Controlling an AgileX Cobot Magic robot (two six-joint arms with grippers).
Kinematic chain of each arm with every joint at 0, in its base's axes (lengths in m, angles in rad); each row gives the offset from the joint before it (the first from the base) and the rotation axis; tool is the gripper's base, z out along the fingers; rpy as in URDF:
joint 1: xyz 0 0 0.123 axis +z
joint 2: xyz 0 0 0 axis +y
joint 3: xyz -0.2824 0 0.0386 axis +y
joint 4: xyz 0.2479 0 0.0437 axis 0.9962 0 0.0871
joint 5: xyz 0 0 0 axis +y
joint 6: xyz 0.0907 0 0.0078 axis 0.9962 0 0.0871
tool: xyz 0 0 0 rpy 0 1.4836 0
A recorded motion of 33 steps. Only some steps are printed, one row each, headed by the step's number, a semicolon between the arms.
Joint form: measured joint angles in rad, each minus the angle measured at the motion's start. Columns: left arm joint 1, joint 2, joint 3, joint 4, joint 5, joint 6; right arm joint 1, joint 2, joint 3, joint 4, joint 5, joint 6.
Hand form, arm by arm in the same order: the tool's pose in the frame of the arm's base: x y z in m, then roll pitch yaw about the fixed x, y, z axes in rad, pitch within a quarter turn. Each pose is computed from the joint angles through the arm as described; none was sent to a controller.
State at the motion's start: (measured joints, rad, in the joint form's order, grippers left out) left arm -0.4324 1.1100 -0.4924 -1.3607 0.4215 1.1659; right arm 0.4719 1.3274 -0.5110 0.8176 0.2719 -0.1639
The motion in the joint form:
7: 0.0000 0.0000 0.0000 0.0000 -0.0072 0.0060; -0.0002 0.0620 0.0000 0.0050 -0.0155 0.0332
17: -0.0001 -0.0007 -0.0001 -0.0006 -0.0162 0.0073; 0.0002 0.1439 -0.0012 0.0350 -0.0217 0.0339
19: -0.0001 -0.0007 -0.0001 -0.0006 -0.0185 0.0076; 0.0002 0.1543 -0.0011 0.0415 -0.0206 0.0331
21: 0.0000 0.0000 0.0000 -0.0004 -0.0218 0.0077; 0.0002 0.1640 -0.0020 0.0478 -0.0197 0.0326
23: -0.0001 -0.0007 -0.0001 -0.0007 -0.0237 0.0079; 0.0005 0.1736 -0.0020 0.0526 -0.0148 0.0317
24: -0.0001 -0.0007 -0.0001 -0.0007 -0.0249 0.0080; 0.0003 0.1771 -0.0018 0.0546 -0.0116 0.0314
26: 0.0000 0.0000 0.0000 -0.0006 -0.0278 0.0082; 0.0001 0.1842 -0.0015 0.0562 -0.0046 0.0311
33: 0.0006 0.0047 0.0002 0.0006 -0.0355 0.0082; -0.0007 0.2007 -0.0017 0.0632 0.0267 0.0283
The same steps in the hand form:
7: 0.1705 -0.1183 0.2364 -2.5451 0.8668 2.9519; 0.1968 0.1195 0.1711 2.6117 0.3544 2.8992
17: 0.1711 -0.1178 0.2366 -2.5513 0.8711 2.9542; 0.2005 0.1215 0.1529 2.6514 0.2854 2.8862
19: 0.1712 -0.1176 0.2366 -2.5532 0.8720 2.9546; 0.2006 0.1218 0.1505 2.6556 0.2742 2.8836
21: 0.1715 -0.1175 0.2364 -2.5560 0.8724 2.9552; 0.2010 0.1222 0.1485 2.6588 0.2645 2.8804
23: 0.1716 -0.1173 0.2366 -2.5568 0.8738 2.9561; 0.2008 0.1226 0.1462 2.6633 0.2514 2.8812
24: 0.1717 -0.1173 0.2366 -2.5577 0.8743 2.9564; 0.2006 0.1227 0.1453 2.6649 0.2452 2.8816
26: 0.1720 -0.1171 0.2364 -2.5603 0.8745 2.9568; 0.2001 0.1230 0.1435 2.6691 0.2330 2.8847
33: 0.1730 -0.1167 0.2353 -2.5689 0.8725 2.9567; 0.1980 0.1242 0.1393 2.6763 0.1915 2.8969

